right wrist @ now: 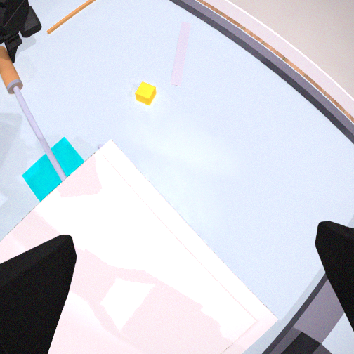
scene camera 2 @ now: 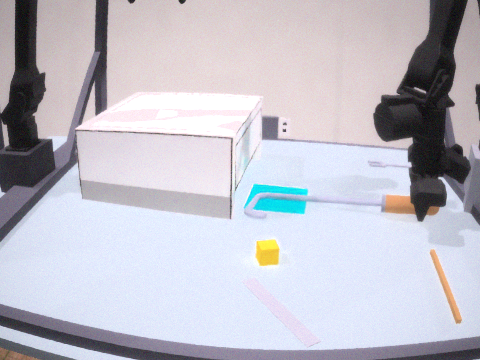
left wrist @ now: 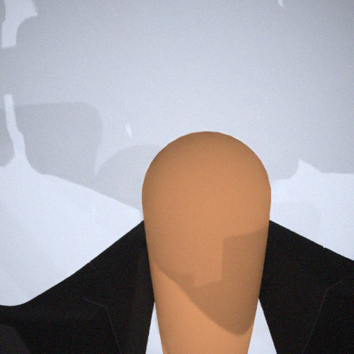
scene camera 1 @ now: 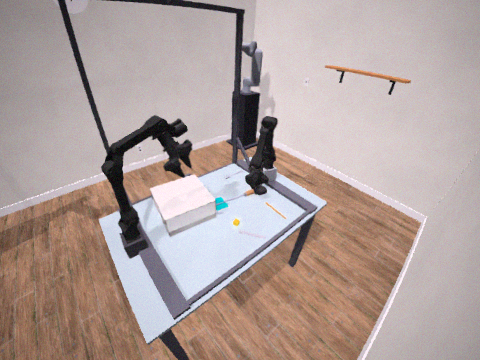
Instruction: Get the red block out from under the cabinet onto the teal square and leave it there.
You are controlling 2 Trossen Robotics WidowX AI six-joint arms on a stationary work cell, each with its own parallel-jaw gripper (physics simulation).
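Places are measured from the left arm's base along level axes (x ahead, y left, z up), in millimetres.
Pixels of known places: left gripper, fingertip midpoint: (scene camera 2: pixel 419 216) (scene camera 1: pixel 254 192); right gripper, fingertip midpoint: (scene camera 2: pixel 158 2) (scene camera 1: pixel 187 172); left arm's base at its link origin: (scene camera 1: pixel 268 166); right arm's base at its link origin: (scene camera 2: pixel 23 146) (scene camera 1: pixel 132 236).
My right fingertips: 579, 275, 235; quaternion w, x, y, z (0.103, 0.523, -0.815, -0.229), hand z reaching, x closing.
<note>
For each thing: its top centre in the pictures, then the offset to it from my right fingertips, as dx, dy, dz. "spot": a spot on its surface instead.
- white cabinet at its top centre: (scene camera 2: pixel 174 108) (scene camera 1: pixel 181 194) +44, -116, -213
- teal square at a spot on its surface: (scene camera 2: pixel 290 205) (scene camera 1: pixel 222 204) spot: -194, -102, -348
- orange handle at its top centre: (scene camera 2: pixel 409 194) -400, -138, -300
- yellow cube at its top centre: (scene camera 2: pixel 267 245) (scene camera 1: pixel 236 220) -223, +71, -323
- pink strip at its top centre: (scene camera 2: pixel 279 310) (scene camera 1: pixel 252 234) -281, +170, -347
- orange stick at its top centre: (scene camera 2: pixel 445 280) (scene camera 1: pixel 275 209) -489, +42, -341
- grey fork-like piece at its top centre: (scene camera 2: pixel 402 164) -368, -402, -340
The white cabinet (scene camera 1: pixel 184 212) (scene camera 2: pixel 155 160) (right wrist: pixel 175 270) stands on the table. The teal square (scene camera 1: pixel 221 204) (scene camera 2: pixel 290 205) (right wrist: pixel 39 181) lies beside its open side. The red block does not show in any view. My left gripper (scene camera 1: pixel 258 190) (scene camera 2: pixel 422 212) (left wrist: pixel 200 228) is shut on the orange handle (scene camera 2: pixel 397 204) (left wrist: pixel 206 185) (right wrist: pixel 8 72) of a hook tool. Its grey rod (scene camera 2: pixel 345 200) (right wrist: pixel 32 122) crosses over the teal square, and its bent end (scene camera 2: pixel 255 210) is outside the cabinet, near the front corner. My right gripper (scene camera 1: pixel 186 171) (right wrist: pixel 197 243) is open and empty, high above the cabinet.
A yellow cube (scene camera 1: pixel 236 222) (scene camera 2: pixel 267 253) (right wrist: pixel 145 93) and a pink strip (scene camera 2: pixel 281 312) (right wrist: pixel 181 54) lie in front of the cabinet. An orange stick (scene camera 1: pixel 276 210) (scene camera 2: pixel 445 286) lies at the right. A grey fork-like piece (scene camera 2: pixel 382 164) lies behind the left gripper.
</note>
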